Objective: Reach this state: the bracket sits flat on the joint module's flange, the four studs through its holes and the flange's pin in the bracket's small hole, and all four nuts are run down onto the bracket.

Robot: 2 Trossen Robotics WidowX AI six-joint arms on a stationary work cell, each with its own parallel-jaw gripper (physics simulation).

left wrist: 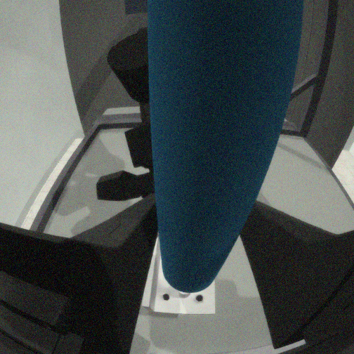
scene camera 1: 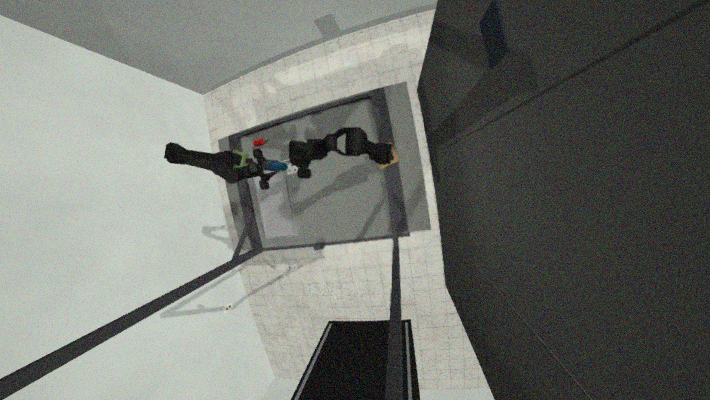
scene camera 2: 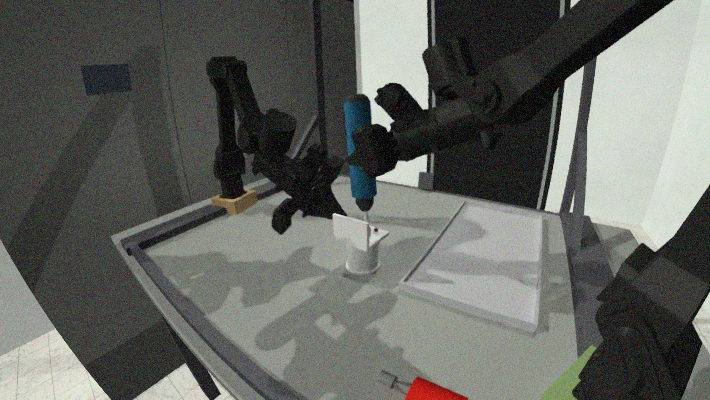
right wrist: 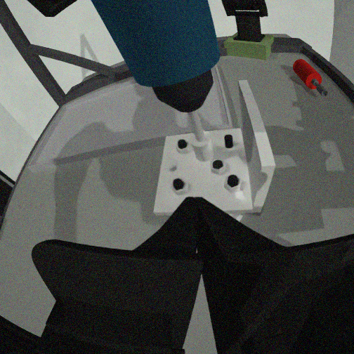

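Seen in the pictures: left gripper, between the fingertips: (scene camera 1: 279, 165) (scene camera 2: 355, 158); right gripper, between the fingertips: (scene camera 1: 297, 166) (scene camera 2: 346, 219); left arm's base, origin of its link: (scene camera 1: 237, 159) (scene camera 2: 614, 399); right arm's base, origin of its link: (scene camera 1: 385, 155) (scene camera 2: 233, 194).
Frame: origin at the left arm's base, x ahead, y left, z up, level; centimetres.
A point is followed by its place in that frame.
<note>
The white L-shaped bracket (scene camera 2: 350, 230) @[y 12.1, x 38.2, z 5.3 cm] (left wrist: 207, 306) (right wrist: 197, 200) lies on top of the white round joint module (scene camera 2: 362, 257) @[y 10.4, x 37.5, z -0.1 cm], its other plate upright. In the right wrist view several dark round stud ends show across the bracket, some ringed by pale nuts, beside a small hole; seating depth is unclear. My left gripper (scene camera 2: 359, 159) @[y 9.5, x 41.1, z 16.3 cm] (left wrist: 198, 202) is shut on the blue driver (scene camera 1: 275, 165) @[y 9.9, x 42.3, z 21.1 cm] (scene camera 2: 361, 145) (left wrist: 220, 130) (right wrist: 167, 42), held nearly upright, its thin shaft reaching down to the bracket among the studs. My right gripper (right wrist: 192, 204) is shut and empty, fingertips close to the bracket's edge.
A shallow pale tray (scene camera 2: 469, 309) @[y 0.8, x 20.6, z -3.0 cm] lies right of the module in scene camera 2. A red-handled tool (scene camera 1: 259, 142) @[y 14.8, x 12.6, z -0.4 cm] (scene camera 2: 435, 390) @[y 14.5, x 11.5, z -0.3 cm] (right wrist: 306, 74) lies on the table. A green block (scene camera 2: 565, 375) @[y 1.7, x 4.7, z 0.0 cm] (right wrist: 247, 48) and an orange block (scene camera 2: 236, 203) @[y 30.8, x 77.6, z -0.4 cm] sit at the arm bases.
</note>
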